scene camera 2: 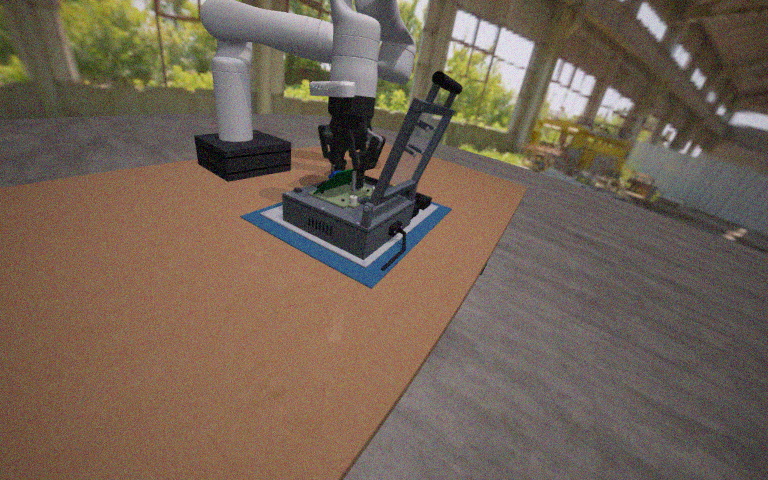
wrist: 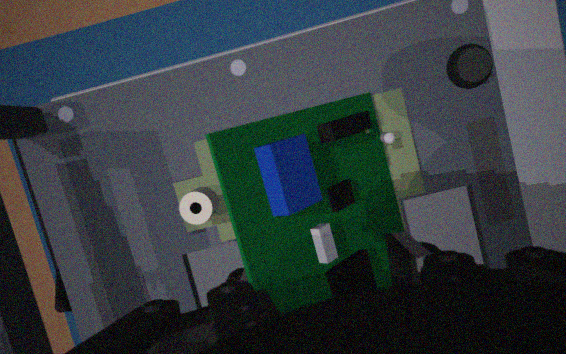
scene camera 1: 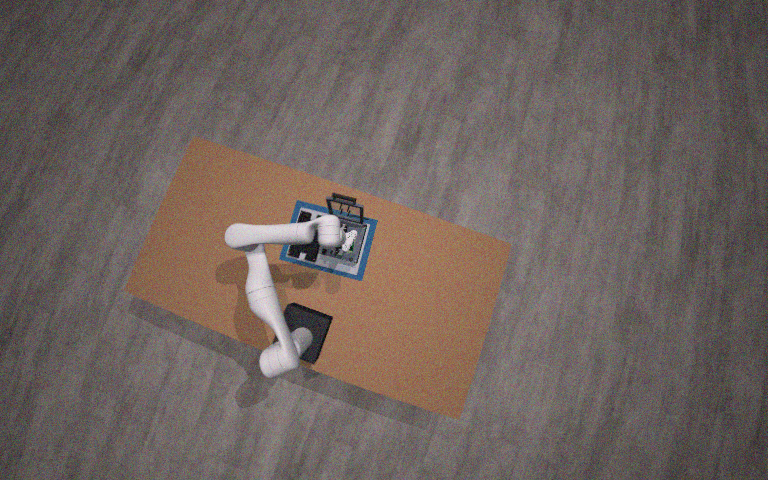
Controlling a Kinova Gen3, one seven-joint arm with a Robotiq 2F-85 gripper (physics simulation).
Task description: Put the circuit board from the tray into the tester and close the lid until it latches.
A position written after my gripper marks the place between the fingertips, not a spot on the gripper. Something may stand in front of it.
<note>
My gripper (scene camera 2: 346, 187) grips a green circuit board. Further things: a clear lid (scene camera 2: 425, 123) and a tester bed (wrist: 389, 106).
The clear lid is seen too in the wrist view (wrist: 28, 321) and in scene camera 1 (scene camera 1: 351, 211). My gripper shows as well in the wrist view (wrist: 330, 269).
</note>
